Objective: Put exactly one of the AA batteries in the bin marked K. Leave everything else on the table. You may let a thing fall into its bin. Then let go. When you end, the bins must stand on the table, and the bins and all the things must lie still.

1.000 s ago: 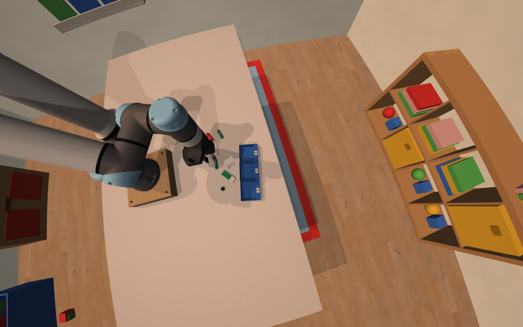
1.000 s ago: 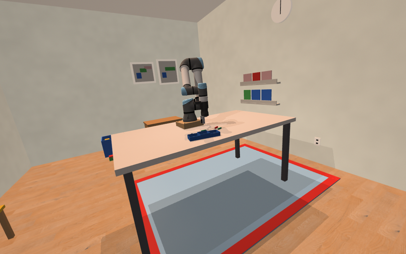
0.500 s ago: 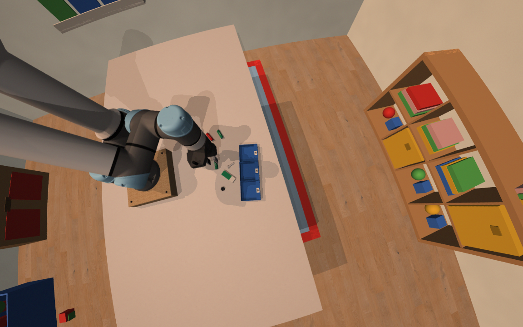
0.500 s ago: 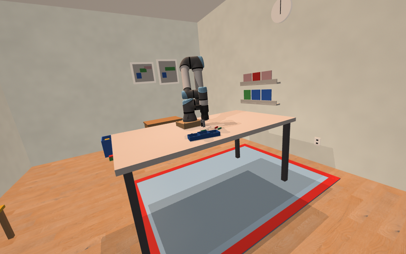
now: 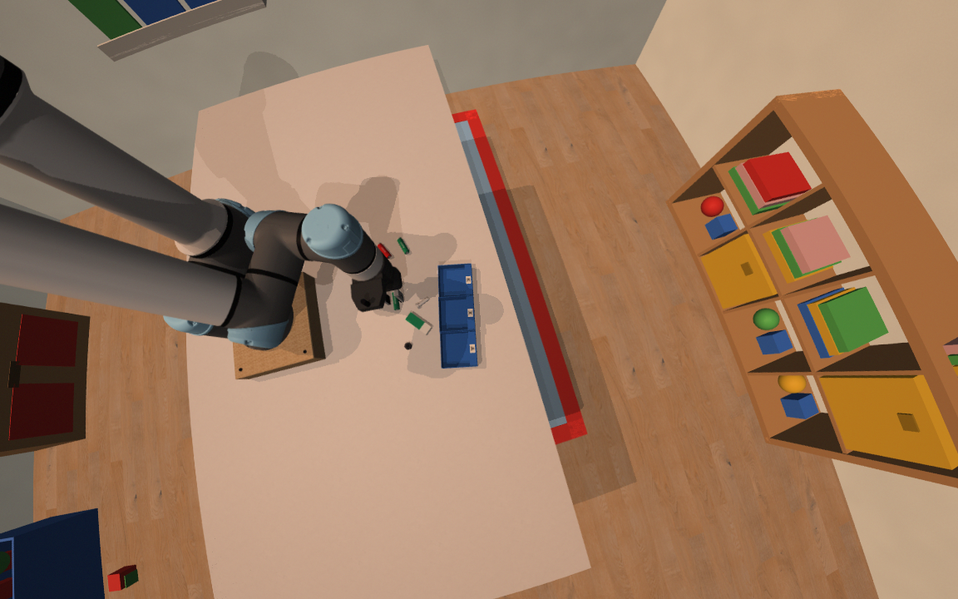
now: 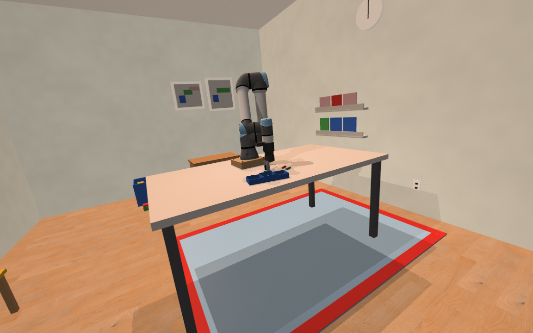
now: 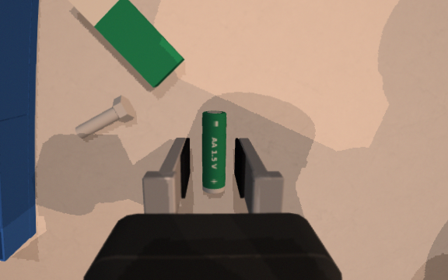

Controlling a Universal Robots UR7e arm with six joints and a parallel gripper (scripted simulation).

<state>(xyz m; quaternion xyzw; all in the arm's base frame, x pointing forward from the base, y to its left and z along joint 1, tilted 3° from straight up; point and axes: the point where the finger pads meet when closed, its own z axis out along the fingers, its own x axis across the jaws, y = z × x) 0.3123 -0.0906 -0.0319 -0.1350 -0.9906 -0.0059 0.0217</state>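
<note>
My hand is 20 mm above the green AA battery. Also, from my hand: green-and-white block (90 mm to the right, 30 mm below, 30 mm ahead); then grey bolt (50 mm ahead, 40 mm to the right, 30 mm below); then black nut (120 mm to the right, 30 mm below, 20 mm behind).
</note>
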